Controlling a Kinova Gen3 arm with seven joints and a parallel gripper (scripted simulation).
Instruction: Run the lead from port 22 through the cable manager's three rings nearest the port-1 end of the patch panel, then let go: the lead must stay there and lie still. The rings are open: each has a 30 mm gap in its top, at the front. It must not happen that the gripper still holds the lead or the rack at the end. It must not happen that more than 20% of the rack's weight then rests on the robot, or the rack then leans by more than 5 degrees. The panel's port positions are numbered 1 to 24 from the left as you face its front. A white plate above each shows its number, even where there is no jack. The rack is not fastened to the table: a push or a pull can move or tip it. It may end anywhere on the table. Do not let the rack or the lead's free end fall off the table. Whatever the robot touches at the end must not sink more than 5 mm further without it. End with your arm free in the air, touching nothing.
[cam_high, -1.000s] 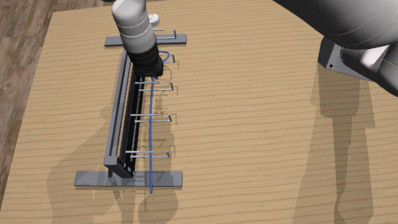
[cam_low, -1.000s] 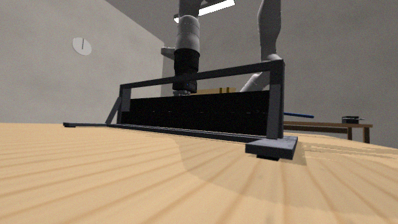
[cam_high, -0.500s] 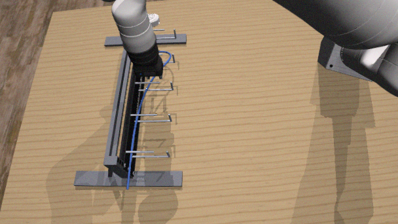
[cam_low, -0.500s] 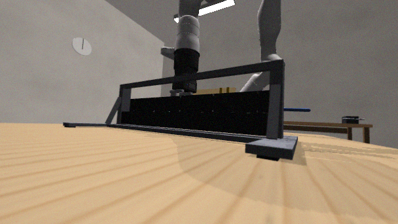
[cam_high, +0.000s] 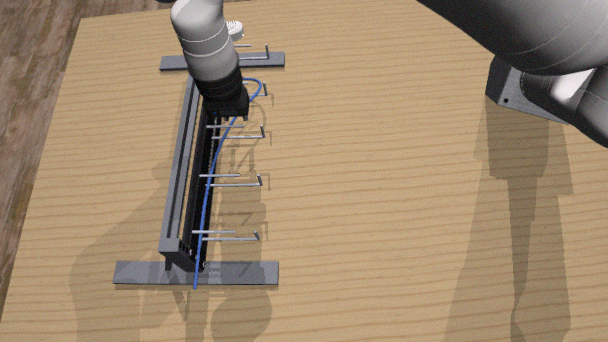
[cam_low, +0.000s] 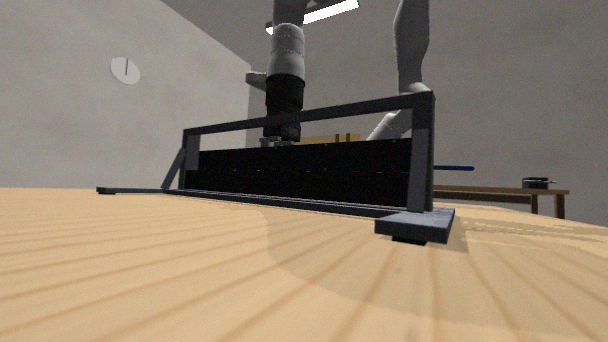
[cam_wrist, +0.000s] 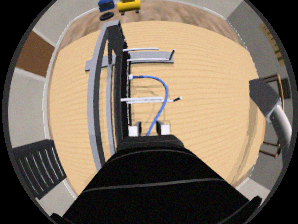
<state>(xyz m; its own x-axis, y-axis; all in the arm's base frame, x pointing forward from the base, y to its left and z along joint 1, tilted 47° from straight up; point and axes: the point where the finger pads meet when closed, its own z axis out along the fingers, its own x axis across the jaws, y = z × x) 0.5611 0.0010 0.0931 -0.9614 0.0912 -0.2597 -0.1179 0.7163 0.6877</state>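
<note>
Now: hand 6 cm to the right of the rack, 5 cm short of it and 1 cm above it.
</note>
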